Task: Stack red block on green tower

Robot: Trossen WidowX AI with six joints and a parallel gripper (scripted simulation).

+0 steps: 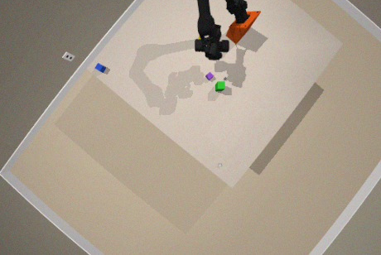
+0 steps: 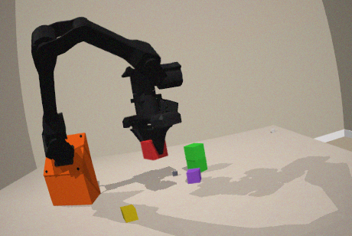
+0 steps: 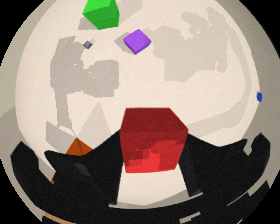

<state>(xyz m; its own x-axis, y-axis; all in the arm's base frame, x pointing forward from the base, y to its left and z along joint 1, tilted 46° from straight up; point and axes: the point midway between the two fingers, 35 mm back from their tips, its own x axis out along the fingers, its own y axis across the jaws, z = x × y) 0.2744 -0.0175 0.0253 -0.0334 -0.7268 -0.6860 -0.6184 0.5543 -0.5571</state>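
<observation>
The tiny grey piece lies 180 mm to the left of my gripper tip, 120 mm below it and 30 mm ahead of it. The rest, counted from my gripper tip: red block 10 mm above; purple cube 110 mm below, 90 mm ahead, 80 mm to the left; yellow cube 120 mm to the right, 110 mm below, 80 mm behind.
</observation>
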